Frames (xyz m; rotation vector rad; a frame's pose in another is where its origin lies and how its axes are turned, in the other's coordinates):
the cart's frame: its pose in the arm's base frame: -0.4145 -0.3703 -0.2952 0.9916 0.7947 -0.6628
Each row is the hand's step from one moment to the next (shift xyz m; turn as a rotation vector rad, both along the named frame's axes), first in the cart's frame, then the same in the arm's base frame.
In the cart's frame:
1: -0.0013 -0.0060 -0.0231 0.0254 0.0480 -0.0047
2: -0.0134 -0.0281 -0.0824 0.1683 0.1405 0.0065
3: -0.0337 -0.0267 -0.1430 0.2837 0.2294 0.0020
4: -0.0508 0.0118 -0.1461 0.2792 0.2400 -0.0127
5: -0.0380 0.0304 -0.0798 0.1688 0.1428 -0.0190
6: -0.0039 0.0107 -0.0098 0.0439 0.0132 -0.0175
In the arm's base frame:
1: -0.0118 0.0187 -0.0091 0.0506 0.0204 -0.0002
2: -0.0521 0.0651 -0.0285 0.2052 0.0293 -0.0716
3: -0.0787 0.1232 -0.0306 0.3377 0.0545 -0.1270
4: -0.0585 0.1437 0.0004 0.3395 0.0726 -0.1231
5: -0.0187 0.0894 0.0198 0.2004 0.0532 -0.0792
6: 0.0036 0.0137 0.0050 0.0298 0.0156 -0.0357

